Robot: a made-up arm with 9 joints.
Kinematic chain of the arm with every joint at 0, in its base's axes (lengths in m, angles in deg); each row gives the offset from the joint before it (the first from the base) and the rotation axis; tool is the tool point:
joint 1: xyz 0 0 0.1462 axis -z
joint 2: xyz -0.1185 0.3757 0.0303 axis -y
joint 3: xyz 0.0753 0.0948 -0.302 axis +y
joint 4: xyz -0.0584 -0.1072 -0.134 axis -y
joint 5: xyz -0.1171 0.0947 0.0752 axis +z
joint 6: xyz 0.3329 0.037 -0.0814 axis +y
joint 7: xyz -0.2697 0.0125 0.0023 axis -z
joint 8: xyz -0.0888 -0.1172 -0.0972 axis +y
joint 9: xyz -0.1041 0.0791 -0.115 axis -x
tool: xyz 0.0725 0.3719 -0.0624
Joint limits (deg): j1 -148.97..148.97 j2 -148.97..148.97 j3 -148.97..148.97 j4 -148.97..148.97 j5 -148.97..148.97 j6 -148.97..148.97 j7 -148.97..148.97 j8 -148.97..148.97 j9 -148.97..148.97
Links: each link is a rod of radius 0.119 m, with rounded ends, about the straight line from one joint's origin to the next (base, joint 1, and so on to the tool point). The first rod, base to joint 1, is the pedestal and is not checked.
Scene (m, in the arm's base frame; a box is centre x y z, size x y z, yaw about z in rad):
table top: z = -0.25
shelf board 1: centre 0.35 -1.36 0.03 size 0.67 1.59 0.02 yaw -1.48
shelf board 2: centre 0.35 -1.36 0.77 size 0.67 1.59 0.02 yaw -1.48
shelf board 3: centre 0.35 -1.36 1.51 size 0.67 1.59 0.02 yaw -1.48
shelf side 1: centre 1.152 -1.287 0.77 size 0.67 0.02 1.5 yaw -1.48
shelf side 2: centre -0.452 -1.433 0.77 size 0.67 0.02 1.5 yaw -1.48
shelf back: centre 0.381 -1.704 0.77 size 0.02 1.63 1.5 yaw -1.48
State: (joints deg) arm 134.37 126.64 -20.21 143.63 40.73 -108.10 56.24 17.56 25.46
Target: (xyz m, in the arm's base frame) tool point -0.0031 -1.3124 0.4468
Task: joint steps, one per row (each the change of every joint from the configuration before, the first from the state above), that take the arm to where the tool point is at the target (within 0.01 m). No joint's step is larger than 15 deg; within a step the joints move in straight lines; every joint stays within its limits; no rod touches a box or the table.
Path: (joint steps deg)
1: 4.87 -8.18 4.03 -4.30 12.19 -11.30 5.39 -0.55 -1.79
2: 4.86 -8.18 4.03 -4.30 12.18 -11.30 5.39 -0.56 -1.79
3: 4.87 -8.18 4.02 -4.29 12.19 -11.29 5.39 -0.55 -1.79

